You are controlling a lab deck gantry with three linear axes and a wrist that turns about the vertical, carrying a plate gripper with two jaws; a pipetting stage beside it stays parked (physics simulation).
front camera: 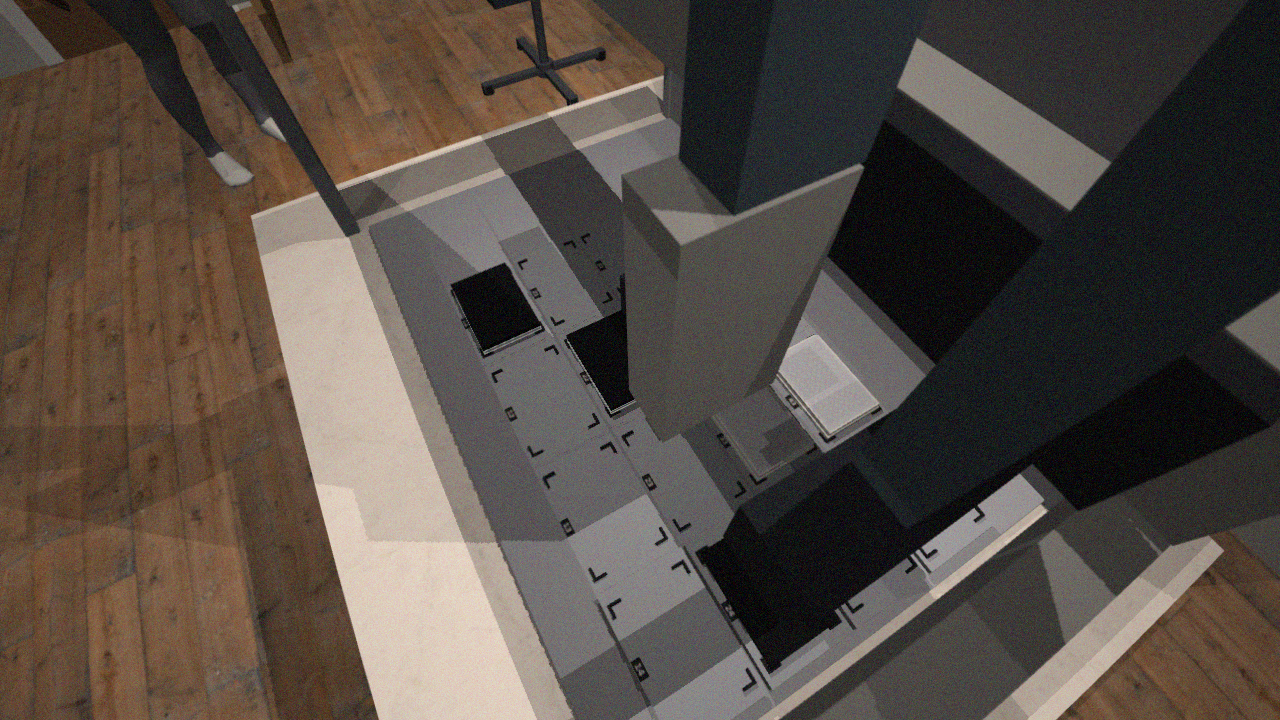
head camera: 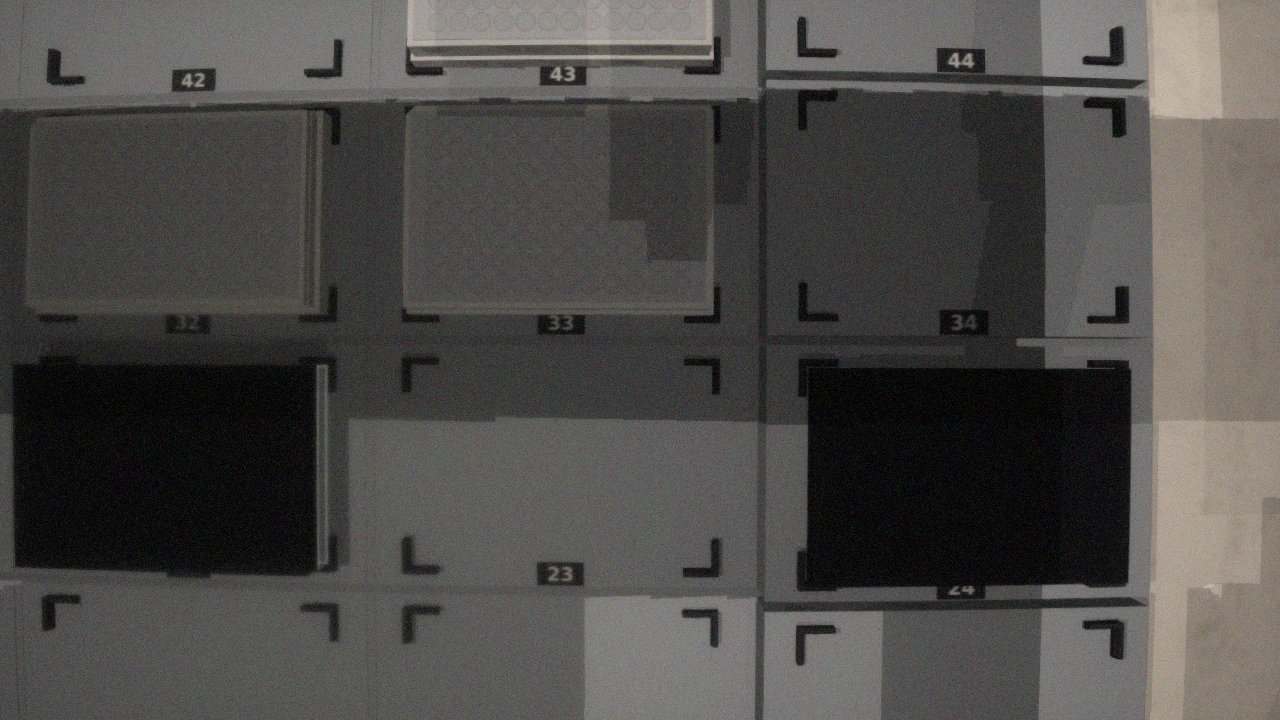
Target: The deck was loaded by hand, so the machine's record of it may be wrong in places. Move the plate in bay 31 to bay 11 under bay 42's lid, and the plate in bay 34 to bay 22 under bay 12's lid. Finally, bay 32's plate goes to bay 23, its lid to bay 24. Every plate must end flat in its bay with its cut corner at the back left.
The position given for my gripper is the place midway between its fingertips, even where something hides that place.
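Note:
My gripper point(front camera: 802, 558) in sight. Black lid point(head camera: 212, 469), point(front camera: 494, 305).

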